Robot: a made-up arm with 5 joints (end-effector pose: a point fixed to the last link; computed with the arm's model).
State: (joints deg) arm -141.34 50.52 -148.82 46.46 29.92
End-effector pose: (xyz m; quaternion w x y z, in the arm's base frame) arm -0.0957 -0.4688 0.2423 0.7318 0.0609 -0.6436 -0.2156
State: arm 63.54 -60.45 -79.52 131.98 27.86
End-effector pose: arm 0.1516 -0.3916 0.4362 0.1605 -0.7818 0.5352 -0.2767
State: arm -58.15 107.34 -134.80 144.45 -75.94
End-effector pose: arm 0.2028 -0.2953 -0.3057 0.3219 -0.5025 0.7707 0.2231
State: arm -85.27 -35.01 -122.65 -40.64 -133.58
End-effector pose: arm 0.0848 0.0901 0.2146 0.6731 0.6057 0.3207 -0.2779
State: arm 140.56 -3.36 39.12 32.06 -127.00
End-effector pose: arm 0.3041 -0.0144 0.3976 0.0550 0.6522 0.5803 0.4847
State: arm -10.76 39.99 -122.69 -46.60 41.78
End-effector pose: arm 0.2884 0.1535 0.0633 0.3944 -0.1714 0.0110 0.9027
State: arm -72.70 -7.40 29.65 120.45 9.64
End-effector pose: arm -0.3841 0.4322 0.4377 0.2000 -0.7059 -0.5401 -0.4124
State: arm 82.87 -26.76 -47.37 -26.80 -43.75
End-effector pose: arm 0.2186 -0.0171 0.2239 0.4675 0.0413 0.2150 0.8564
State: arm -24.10 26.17 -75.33 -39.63 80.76
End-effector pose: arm 0.2633 -0.1574 0.1634 0.6044 -0.4881 0.0371 0.6285
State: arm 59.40 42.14 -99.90 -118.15 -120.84
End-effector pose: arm 0.2667 0.0538 0.0806 0.5289 -0.5339 0.6597 0.0097
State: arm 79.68 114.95 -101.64 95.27 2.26
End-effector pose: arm 0.0866 0.2861 -0.3991 0.6173 0.4934 0.5574 0.2547
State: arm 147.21 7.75 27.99 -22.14 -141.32
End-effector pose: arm 0.2313 0.0793 0.2951 0.3823 0.3902 0.8177 0.1814
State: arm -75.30 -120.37 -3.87 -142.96 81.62
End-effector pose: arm -0.3488 -0.1060 -0.2796 0.6420 -0.4228 0.5318 -0.3552
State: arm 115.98 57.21 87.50 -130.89 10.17
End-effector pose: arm -0.1460 -0.2117 0.5521 0.4058 -0.4289 0.7605 -0.2703
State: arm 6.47 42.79 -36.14 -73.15 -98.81
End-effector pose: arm 0.0278 -0.2612 0.1860 0.4127 0.2871 0.7692 -0.3945
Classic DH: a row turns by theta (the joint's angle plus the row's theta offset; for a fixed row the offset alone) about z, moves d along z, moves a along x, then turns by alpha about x. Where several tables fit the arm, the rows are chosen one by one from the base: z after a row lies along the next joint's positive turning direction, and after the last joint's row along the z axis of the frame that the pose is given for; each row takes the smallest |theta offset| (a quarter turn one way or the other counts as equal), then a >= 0, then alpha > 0; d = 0 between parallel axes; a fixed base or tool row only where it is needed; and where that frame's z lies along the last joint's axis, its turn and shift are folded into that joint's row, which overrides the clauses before.
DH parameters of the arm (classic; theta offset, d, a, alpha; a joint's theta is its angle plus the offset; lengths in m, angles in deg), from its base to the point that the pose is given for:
joint 1: 0 0.04 -0.02 -90
joint 2: 0 -0.01 -0.11 -90
joint 3: 0 -0.3 -0.12 -90
joint 4: 90 0.28 0.01 -90
joint 5: -90 -0.17 0.08 -90
tool (fixed): 90 -0.05 0 0

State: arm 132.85 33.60 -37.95 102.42 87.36
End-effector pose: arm 0.2089 0.3953 0.4655 0.5665 0.3030 -0.4822 0.5956
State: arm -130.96 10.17 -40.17 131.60 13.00
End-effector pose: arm -0.3399 0.2679 0.4807 0.2220 -0.6399 -0.5891 -0.4408
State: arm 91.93 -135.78 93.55 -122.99 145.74
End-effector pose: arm -0.1415 0.1482 -0.2747 0.4680 -0.0030 -0.6711 0.5750
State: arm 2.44 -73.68 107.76 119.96 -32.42
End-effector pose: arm -0.5989 0.1957 -0.1815 0.0331 -0.3079 -0.7761 -0.5493
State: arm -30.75 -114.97 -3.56 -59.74 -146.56
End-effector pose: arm -0.1945 -0.1136 -0.1406 0.3921 0.7743 -0.3497 0.3528
